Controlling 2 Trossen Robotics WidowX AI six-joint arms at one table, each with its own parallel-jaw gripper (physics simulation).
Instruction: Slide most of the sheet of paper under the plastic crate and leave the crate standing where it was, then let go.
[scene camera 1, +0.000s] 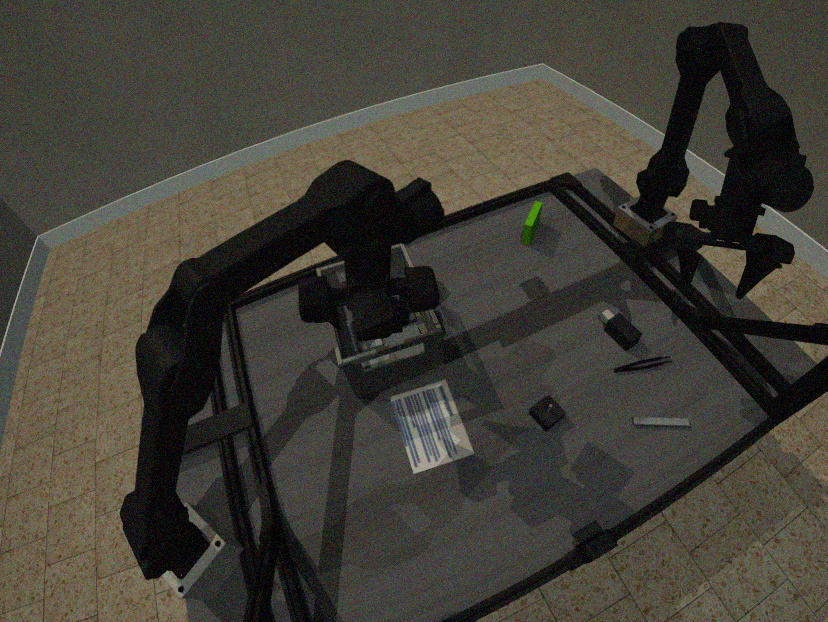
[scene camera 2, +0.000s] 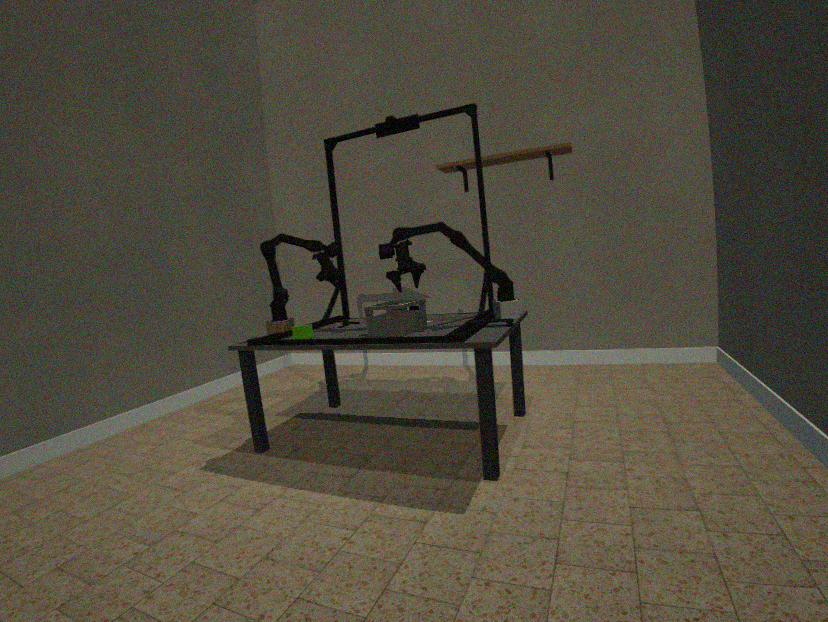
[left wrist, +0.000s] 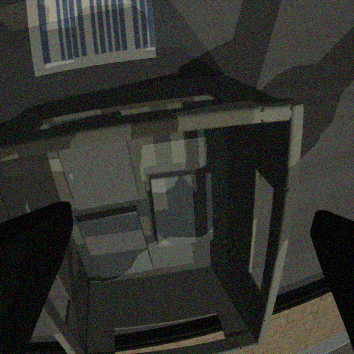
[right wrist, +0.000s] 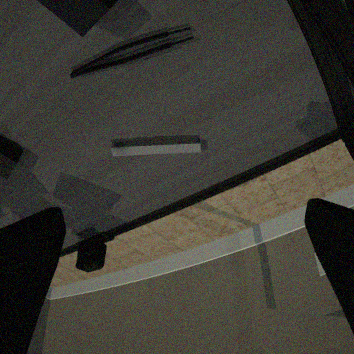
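Observation:
The white sheet of paper with blue stripes (scene camera 1: 431, 425) (left wrist: 95, 30) lies flat on the table in front of the grey crate, its nearer edge a short way from the crate's wall. The open-topped crate (scene camera 1: 401, 374) (scene camera 2: 394, 324) (left wrist: 230, 117) stands upright and holds pale and grey box-like things. My left gripper (scene camera 2: 408, 289) (left wrist: 195, 220) is open and empty above the crate; in scene camera 1 the arm hides its fingertips and part of the crate. My right gripper (scene camera 1: 712, 289) (right wrist: 186, 216) is open and empty, raised at the right side of the table, far from paper and crate.
A green block (scene camera 1: 532, 224) (scene camera 2: 302, 331) stands at the back. A small dark box (scene camera 1: 547, 411) lies right of the paper. Farther right lie a black block with a pale end (scene camera 1: 621, 328), black tweezers (scene camera 1: 642, 364) (right wrist: 132, 50) and a pale bar (scene camera 1: 661, 421) (right wrist: 156, 150).

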